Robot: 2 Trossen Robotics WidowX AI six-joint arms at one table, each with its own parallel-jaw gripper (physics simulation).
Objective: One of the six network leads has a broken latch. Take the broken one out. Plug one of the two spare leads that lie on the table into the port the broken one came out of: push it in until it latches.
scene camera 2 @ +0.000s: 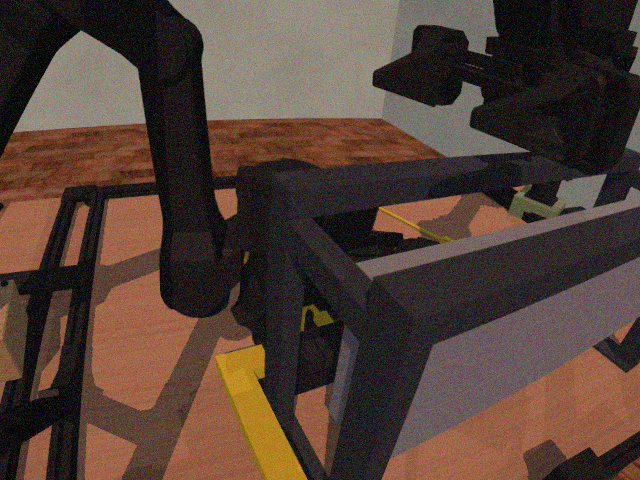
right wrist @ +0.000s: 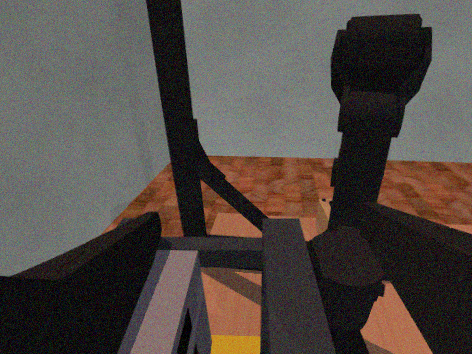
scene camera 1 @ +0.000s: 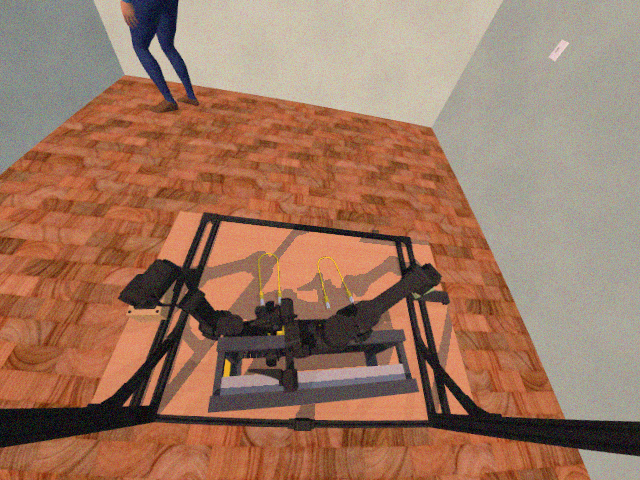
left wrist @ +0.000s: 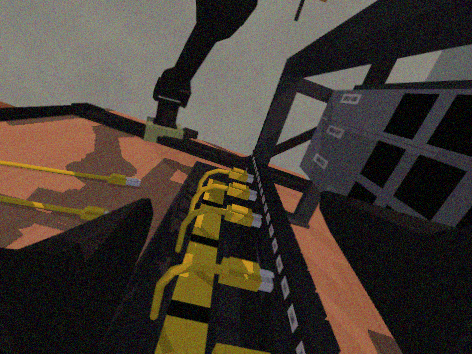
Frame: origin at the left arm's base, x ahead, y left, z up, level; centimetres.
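Seen in the pictures: left gripper, between the fingertips: (left wrist: 237, 203); right gripper, between the fingertips: (scene camera 2: 417, 96) (right wrist: 259, 216) (scene camera 1: 248, 347); right arm's base, origin of its link: (scene camera 2: 541, 197) (left wrist: 164, 123).
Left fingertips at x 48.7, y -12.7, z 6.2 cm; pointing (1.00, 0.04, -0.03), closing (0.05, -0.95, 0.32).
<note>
Pixels of each thing's top centre, then the offset from my left fingertips to it. "spot": a spot on its surface instead.
- black port strip, a spot on its surface: (left wrist: 312, 300) spot: dx -1.1, dy -6.1, dz -4.3 cm
- dark rack frame, centre of its top: (left wrist: 433, 12) (scene camera 2: 533, 163) (scene camera 1: 318, 344) dx +3.3, dy -6.9, dz +12.2 cm
- yellow bar, a spot on its surface: (scene camera 2: 258, 428) (scene camera 1: 223, 365) spot: dx -22.9, dy -7.5, dz -10.0 cm
Several yellow network leads (left wrist: 239, 215) sit in a row along the black port strip (left wrist: 312, 300) in the left wrist view; their clear plugs point at it. I cannot tell which latch is broken. Two looped yellow spare leads (scene camera 1: 261, 296) (scene camera 1: 326, 299) lie on the table behind the rack; yellow plug ends (left wrist: 117, 179) (left wrist: 92, 213) also show in the left wrist view. My left gripper (left wrist: 237, 203) is open and empty, its fingers on either side of the row. My right gripper (right wrist: 259, 216) (scene camera 2: 428, 100) is open and empty, high above the rack; the arms hide much of the row in scene camera 1.
The dark rack frame (scene camera 1: 310, 398) (scene camera 2: 361, 187) (right wrist: 295, 280) stands at the front, with a grey panel (left wrist: 350, 117). A yellow bar (scene camera 2: 258, 428) (scene camera 1: 226, 367) is at its left end. Black rails (scene camera 1: 305, 226) surround the workspace. A person (scene camera 1: 165, 51) stands beyond the table.
</note>
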